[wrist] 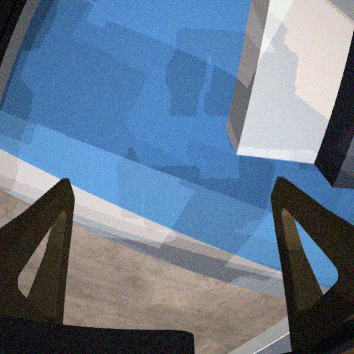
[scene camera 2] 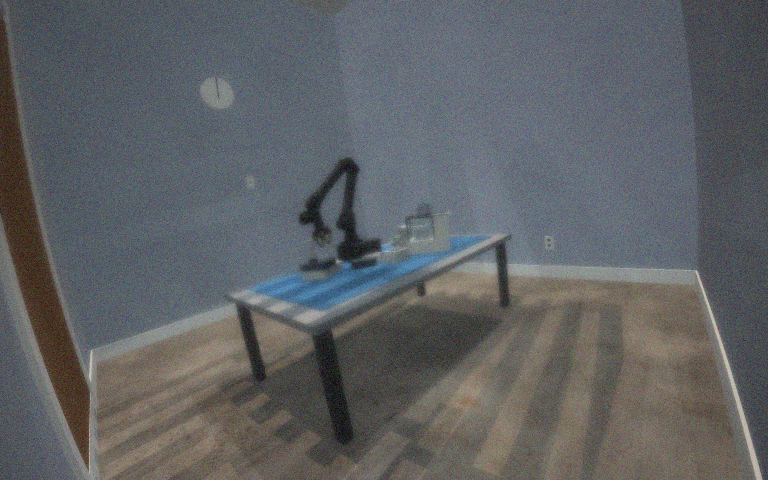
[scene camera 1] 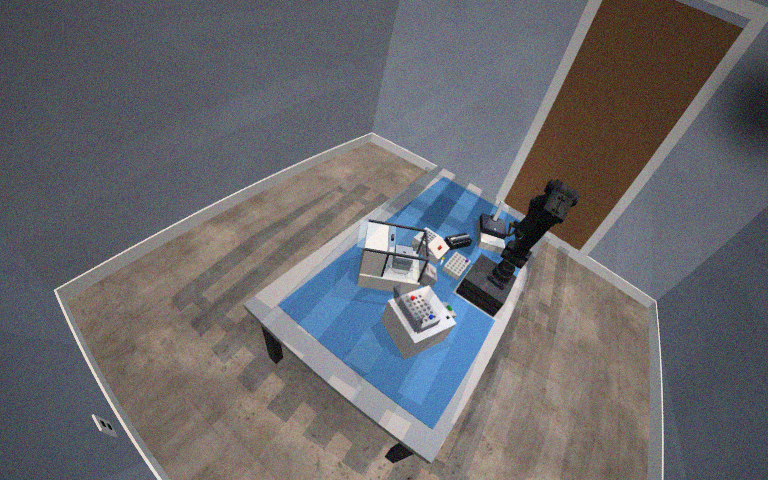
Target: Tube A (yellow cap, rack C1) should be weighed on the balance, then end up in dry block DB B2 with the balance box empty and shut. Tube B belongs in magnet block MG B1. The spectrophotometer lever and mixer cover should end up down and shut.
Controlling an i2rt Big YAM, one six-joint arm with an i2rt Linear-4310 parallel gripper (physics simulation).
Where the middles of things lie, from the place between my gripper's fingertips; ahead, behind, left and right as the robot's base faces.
The glass-box balance (scene camera 1: 381,270) is 520 mm to the left of my hand, 330 mm ahead of it and 20 mm below it. From my hand the other things lie so: balance box door (scene camera 1: 372,235): 570 mm to the left, 380 mm ahead, 90 mm above.
